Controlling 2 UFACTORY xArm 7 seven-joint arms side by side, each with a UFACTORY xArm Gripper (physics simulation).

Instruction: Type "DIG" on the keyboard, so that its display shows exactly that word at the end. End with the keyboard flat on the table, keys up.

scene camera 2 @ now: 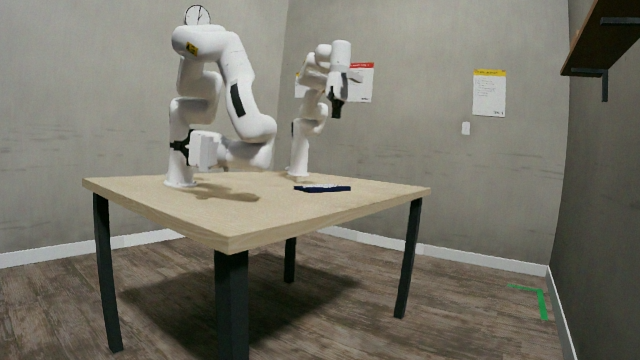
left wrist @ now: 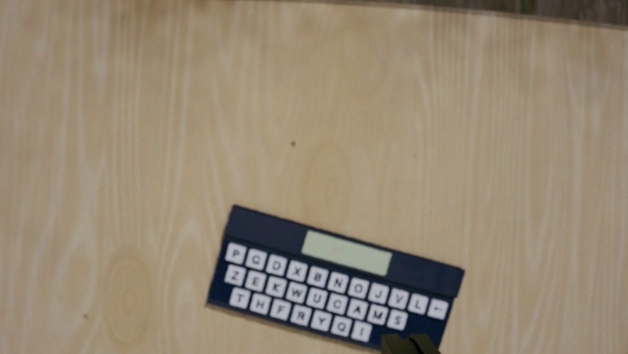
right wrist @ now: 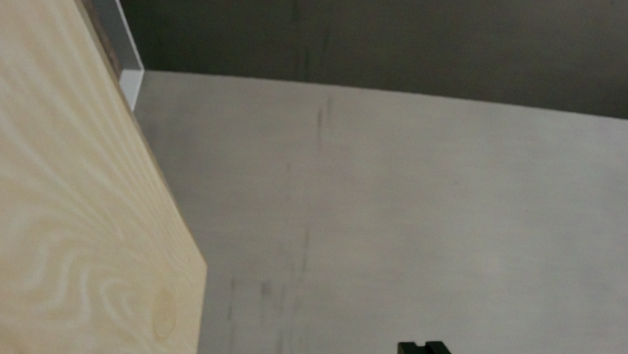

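The dark blue keyboard point(scene camera 2: 322, 189) point(left wrist: 327, 291) lies flat on the table, keys up, tilted in the left wrist view. Its pale green display point(left wrist: 346, 253) looks blank. In the top row are the D key point(left wrist: 276, 265) and, left of it, a blurred key that reads like G point(left wrist: 256, 259). The I key point(left wrist: 361, 331) ends the bottom row at the right. My left gripper point(scene camera 2: 336, 117) point(left wrist: 410, 344) is shut and empty, pointing down high above the table; its tips overlap the keyboard's lower right edge in its wrist view. My right gripper point(scene camera 2: 172, 145) point(right wrist: 424, 347) is shut and empty, pointing sideways.
The wooden table point(scene camera 2: 225, 215) point(left wrist: 125, 125) point(right wrist: 75, 200) carries both arm bases at its back. My folded right arm point(scene camera 2: 247, 90) hangs over the table's left part in the scene view. A wall shelf point(scene camera 2: 600, 37) is at the upper right, away from the table.
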